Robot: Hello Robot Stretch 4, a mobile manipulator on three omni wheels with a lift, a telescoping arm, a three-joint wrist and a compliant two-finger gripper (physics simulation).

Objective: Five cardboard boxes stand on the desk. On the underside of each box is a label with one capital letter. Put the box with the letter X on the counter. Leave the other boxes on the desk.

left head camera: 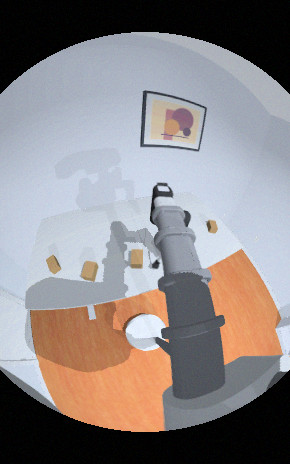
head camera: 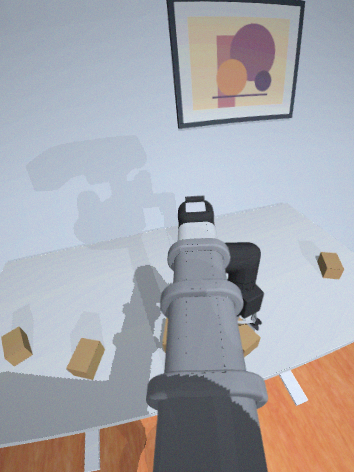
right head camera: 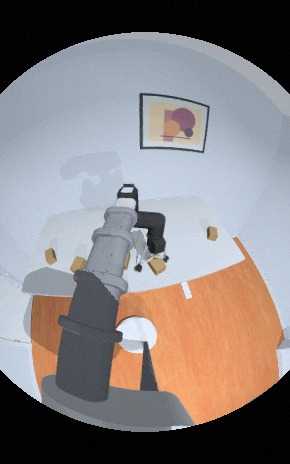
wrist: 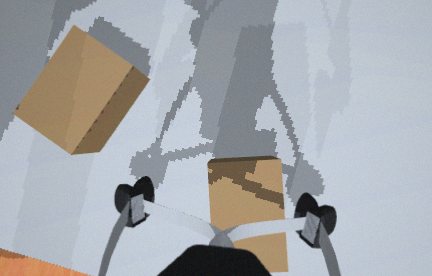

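Seen in the pictures: gripper, fingertip midpoint: (right head camera: 151, 265) (wrist: 223, 201); robot's base, origin of the base link: (left head camera: 145, 331) (right head camera: 136, 333).
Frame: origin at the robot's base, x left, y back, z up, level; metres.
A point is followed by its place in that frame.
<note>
My gripper (right head camera: 152, 263) @[z 0.943, x -0.087, y -0.409 m] (wrist: 223, 201) @[z 0.943, x -0.087, y -0.409 m] is open, its fingers spread above a cardboard box (head camera: 250, 340) @[z 0.973, x -0.128, y -0.388 m] (right head camera: 157, 266) @[z 0.973, x -0.114, y -0.387 m] (wrist: 247, 197) @[z 0.973, x -0.099, y -0.428 m], with nothing held. This box lies between and below the fingertips in the wrist view. A second box (left head camera: 136, 258) @[z 0.973, x 0.072, y -0.412 m] (wrist: 75, 90) @[z 0.973, x 0.068, y -0.428 m] stands to its left, mostly behind the arm in the head view. Two boxes (head camera: 16, 346) @[z 0.973, x 0.539, y -0.357 m] (head camera: 86, 358) @[z 0.973, x 0.303, y -0.339 m] stand farther left on the desk (head camera: 290, 300) @[z 0.923, x -0.301, y -0.543 m]. Another box (head camera: 331, 265) @[z 0.973, x -0.478, y -0.641 m] (left head camera: 212, 226) @[z 0.973, x -0.474, y -0.637 m] (right head camera: 212, 233) @[z 0.973, x -0.480, y -0.637 m] stands at the far right. The underside labels are hidden. I cannot make out the counter for certain.
The telescoping arm (head camera: 205, 330) @[z 1.358, x -0.002, y -0.200 m] crosses over the desk and hides part of it. A wall with a framed picture (head camera: 240, 65) @[z 1.594, x -0.218, y -1.129 m] rises behind the desk. White desk legs (head camera: 92, 450) (head camera: 295, 387) show over the wooden floor. A white round disc (left head camera: 145, 331) @[z 0.187, x 0.006, y -0.009 m] (right head camera: 137, 334) @[z 0.187, x -0.016, y -0.005 m] is in front of the desk.
</note>
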